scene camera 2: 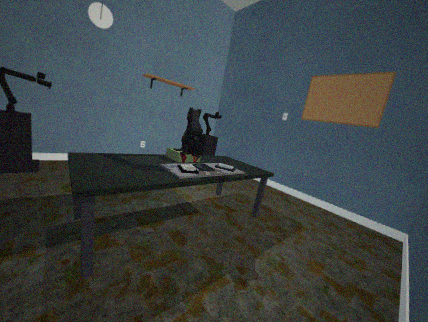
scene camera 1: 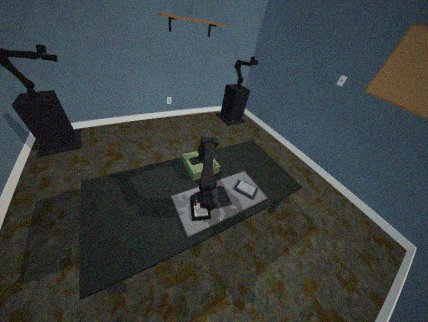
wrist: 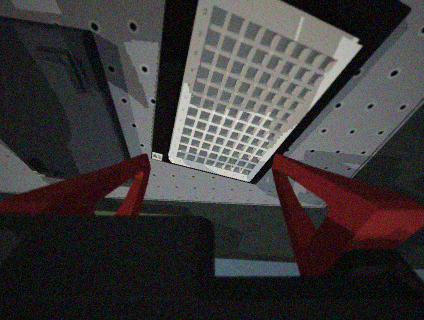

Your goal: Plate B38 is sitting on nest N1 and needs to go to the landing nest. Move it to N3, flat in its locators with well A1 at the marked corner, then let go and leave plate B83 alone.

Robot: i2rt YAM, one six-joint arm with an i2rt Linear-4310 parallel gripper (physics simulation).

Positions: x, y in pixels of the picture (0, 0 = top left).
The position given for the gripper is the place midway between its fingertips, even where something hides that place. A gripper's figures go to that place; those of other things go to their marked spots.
Scene:
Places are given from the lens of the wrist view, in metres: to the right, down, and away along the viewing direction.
gripper [wrist: 211, 160]: 0.00, 0.00, 0.13
grey perforated board [wrist: 129, 46]: -0.06, -0.08, 0.11
dark nest [wrist: 66, 124]: -0.13, -0.03, 0.15
The marked spots on the dark nest and the grey perforated board are 0.09 m apart.

